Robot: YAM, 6 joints.
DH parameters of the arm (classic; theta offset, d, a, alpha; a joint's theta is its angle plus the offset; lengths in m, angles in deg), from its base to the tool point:
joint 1: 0 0.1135 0.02 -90
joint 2: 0 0 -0.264 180
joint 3: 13.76 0 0.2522 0
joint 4: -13.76 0 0.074 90
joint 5: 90 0 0 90
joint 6: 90 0.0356 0 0
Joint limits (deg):
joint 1: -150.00..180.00
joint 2: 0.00..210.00
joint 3: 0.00..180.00
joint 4: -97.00..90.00
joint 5: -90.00..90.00
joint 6: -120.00..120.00
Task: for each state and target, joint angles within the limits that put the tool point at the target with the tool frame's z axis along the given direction. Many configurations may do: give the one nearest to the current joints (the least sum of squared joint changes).
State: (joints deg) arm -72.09 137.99 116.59 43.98 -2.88 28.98
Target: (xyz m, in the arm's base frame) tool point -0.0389 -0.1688 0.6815 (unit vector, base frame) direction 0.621 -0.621 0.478
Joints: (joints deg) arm -112.58 86.96 137.24 4.71 -54.29 28.98
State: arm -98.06 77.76 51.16 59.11 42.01 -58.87
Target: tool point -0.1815 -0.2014 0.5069 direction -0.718 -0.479 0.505
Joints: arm -130.23 72.55 78.51 25.38 13.82 -58.87
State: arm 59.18 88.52 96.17 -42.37 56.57 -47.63
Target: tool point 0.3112 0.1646 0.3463 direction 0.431 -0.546 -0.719
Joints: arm 31.88 108.01 112.95 -88.79 43.71 -47.63
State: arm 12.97 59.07 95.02 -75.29 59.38 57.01
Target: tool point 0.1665 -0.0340 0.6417 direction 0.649 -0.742 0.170
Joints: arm -3.03 85.29 144.61 -45.42 44.94 57.01
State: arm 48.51 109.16 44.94 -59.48 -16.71 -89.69
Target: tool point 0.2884 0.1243 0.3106 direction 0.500 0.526 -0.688
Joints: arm 21.31 82.93 72.15 -35.54 -17.96 -89.69
